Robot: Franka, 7 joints.
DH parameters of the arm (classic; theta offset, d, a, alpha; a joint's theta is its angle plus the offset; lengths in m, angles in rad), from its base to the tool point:
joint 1: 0 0.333 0 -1.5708
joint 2: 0 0 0 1.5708
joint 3: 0 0.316 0.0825 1.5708
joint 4: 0 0 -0.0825 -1.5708
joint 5: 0 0.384 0 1.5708
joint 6: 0 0 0.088 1.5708
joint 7: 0 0.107 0 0
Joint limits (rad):
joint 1: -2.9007..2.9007
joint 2: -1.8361..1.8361
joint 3: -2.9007..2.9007
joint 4: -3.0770..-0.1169
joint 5: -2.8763..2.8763
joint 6: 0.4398..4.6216
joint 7: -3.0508..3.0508
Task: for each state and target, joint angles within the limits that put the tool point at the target. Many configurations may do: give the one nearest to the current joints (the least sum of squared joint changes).
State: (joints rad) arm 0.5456 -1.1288 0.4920 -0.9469 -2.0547 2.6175 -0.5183
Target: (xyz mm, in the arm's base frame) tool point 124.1 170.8 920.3
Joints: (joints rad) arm 0.4009 -0.9340 0.1227 -1.9013 -2.1522 2.7792 -0.5183
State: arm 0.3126 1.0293 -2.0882 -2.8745 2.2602 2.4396 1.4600
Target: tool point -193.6 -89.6 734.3
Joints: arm -0.0176 1.2603 -2.9007 -2.5031 2.2273 2.5890 1.4600
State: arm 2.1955 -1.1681 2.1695 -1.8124 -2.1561 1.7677 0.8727
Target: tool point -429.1 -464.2 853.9
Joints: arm 1.6265 -0.6352 1.7848 -1.0432 -2.2810 1.9274 0.8727
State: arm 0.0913 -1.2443 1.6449 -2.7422 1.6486 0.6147 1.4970
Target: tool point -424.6 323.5 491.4
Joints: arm 0.4473 -1.0369 1.2769 -1.9991 1.9485 0.6574 1.4970
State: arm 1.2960 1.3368 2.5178 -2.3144 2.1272 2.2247 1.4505
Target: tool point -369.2 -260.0 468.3
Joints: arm 1.5392 0.6143 2.2330 -2.4977 2.1357 2.3278 1.4505
